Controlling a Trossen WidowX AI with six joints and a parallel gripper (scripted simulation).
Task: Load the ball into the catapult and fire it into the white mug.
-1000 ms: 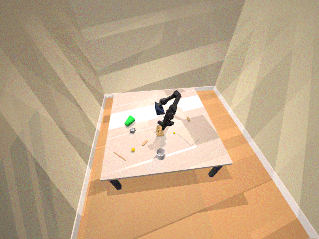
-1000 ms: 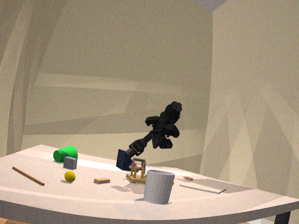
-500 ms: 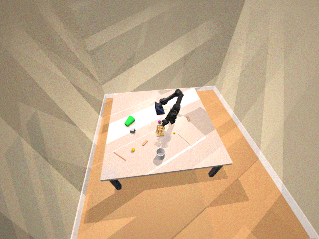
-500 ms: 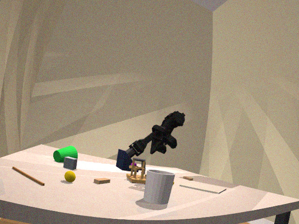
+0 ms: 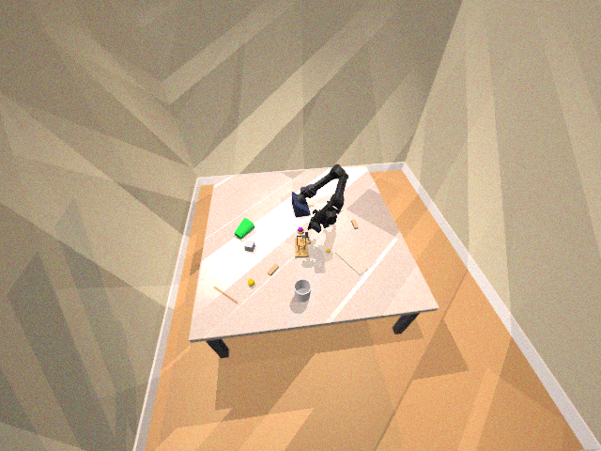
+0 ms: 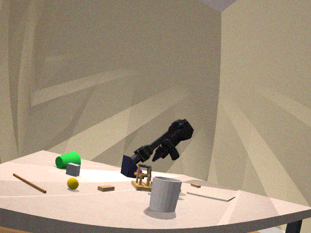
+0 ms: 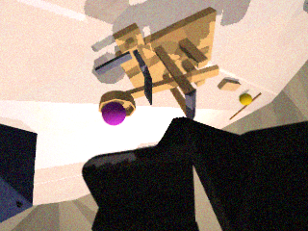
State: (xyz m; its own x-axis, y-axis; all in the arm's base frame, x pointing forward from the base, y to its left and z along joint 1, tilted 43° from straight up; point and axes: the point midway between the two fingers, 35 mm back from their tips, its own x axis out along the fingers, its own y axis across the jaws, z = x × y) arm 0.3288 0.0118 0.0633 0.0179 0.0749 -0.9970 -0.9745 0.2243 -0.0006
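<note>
Now: gripper tip 7 cm past the purple ball, 4 cm to the left of it and 7 cm above it. Also, from my gripper tip: flat plate: 13 cm ahead, 28 cm to the left, 13 cm below; then wooden catapult: 2 cm to the right, 8 cm below; then small yellow ball: 8 cm ahead, 12 cm to the left, 12 cm below.
</note>
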